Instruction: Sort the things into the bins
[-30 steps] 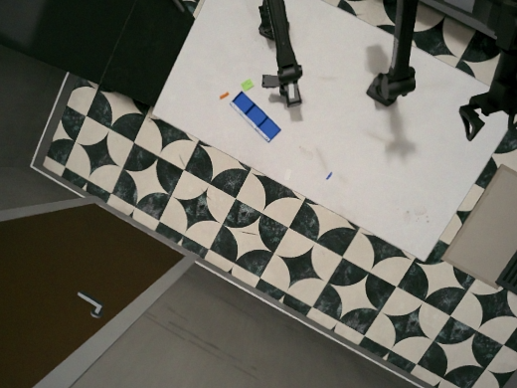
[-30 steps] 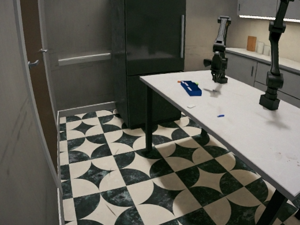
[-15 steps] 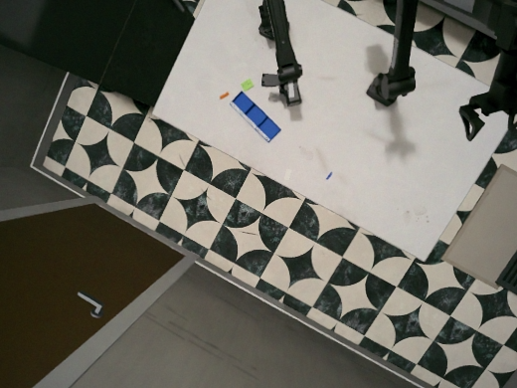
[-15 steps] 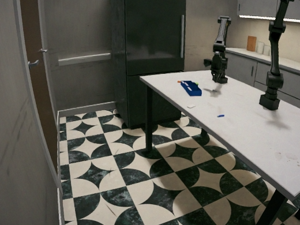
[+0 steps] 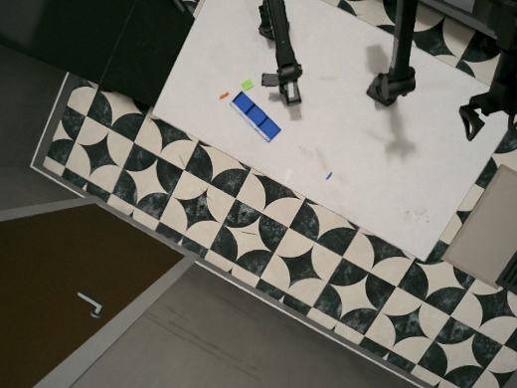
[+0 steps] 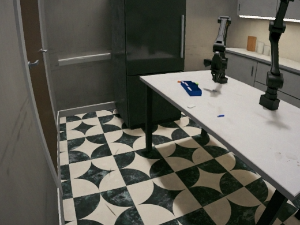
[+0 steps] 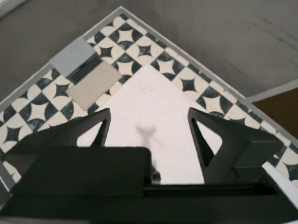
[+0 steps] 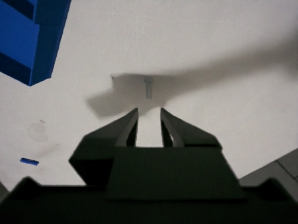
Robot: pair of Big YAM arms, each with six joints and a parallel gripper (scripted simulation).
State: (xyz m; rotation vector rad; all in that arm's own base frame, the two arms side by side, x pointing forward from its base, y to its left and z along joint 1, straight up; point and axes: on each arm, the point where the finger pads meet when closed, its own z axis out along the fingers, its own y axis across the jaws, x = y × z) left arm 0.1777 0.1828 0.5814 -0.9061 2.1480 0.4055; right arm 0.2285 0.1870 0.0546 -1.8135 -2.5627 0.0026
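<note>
Right now the tiny grey piece is 8 cm below my right hand. The rest, counted from my right hand: orange cylinder 26 cm to the right, 15 cm ahead, 7 cm below; white piece 32 cm ahead, 18 cm to the left, 8 cm below; green piece 19 cm to the right, 8 cm below, 6 cm ahead.
</note>
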